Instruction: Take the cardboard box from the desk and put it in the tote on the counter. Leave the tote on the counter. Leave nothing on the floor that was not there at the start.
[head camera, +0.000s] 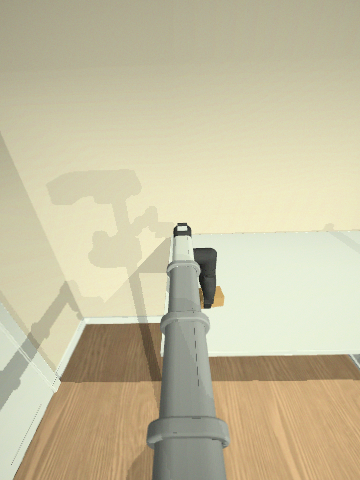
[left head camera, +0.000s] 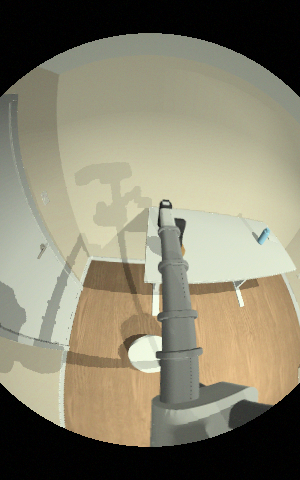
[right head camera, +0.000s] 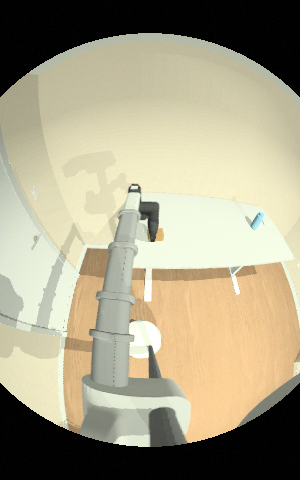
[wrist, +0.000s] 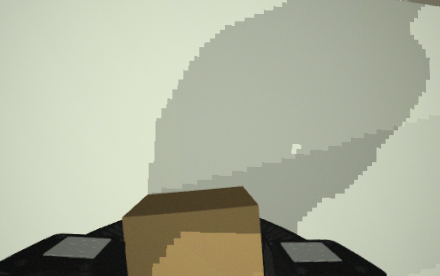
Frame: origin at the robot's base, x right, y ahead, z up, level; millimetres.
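Seen in the pictures: gripper, between the fingertips: (head camera: 205, 302) (right head camera: 152, 237) (wrist: 199, 233); robot's base, origin of its link: (left head camera: 149, 352) (right head camera: 140, 338).
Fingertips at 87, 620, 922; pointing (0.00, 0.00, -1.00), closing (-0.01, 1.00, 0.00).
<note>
Offsets run from my fingertips to a thing's top centre, as dx, dy, dz. "*": to the spot under its first point. Level surfaces: height alone.
The cardboard box @[+17, +2, +50] (head camera: 218, 296) (left head camera: 183, 249) (right head camera: 160, 234) (wrist: 210, 252) is a small tan block on the left part of the white desk @[dz +0] (head camera: 280, 320) (left head camera: 220, 255) (right head camera: 210, 240) (wrist: 60, 100). In the wrist view it stands at the bottom middle, its lower part cut off by the frame. My gripper (head camera: 207, 303) (right head camera: 152, 239) (wrist: 199, 233) reaches down at the box from above, with one black finger close against each side. It looks shut on the box. I cannot see a gap under the box. The tote and the counter do not show in these views.
A blue bottle @[+899, +153, +165] (left head camera: 264, 236) (right head camera: 257, 221) stands near the desk's right end. A white round object (left head camera: 144, 354) (right head camera: 146, 340) is low over the wood floor, beside my arm. A wall runs behind the desk, and a door @[* -1010, -205, +36] (left head camera: 25, 260) (right head camera: 25, 260) is at the left.
</note>
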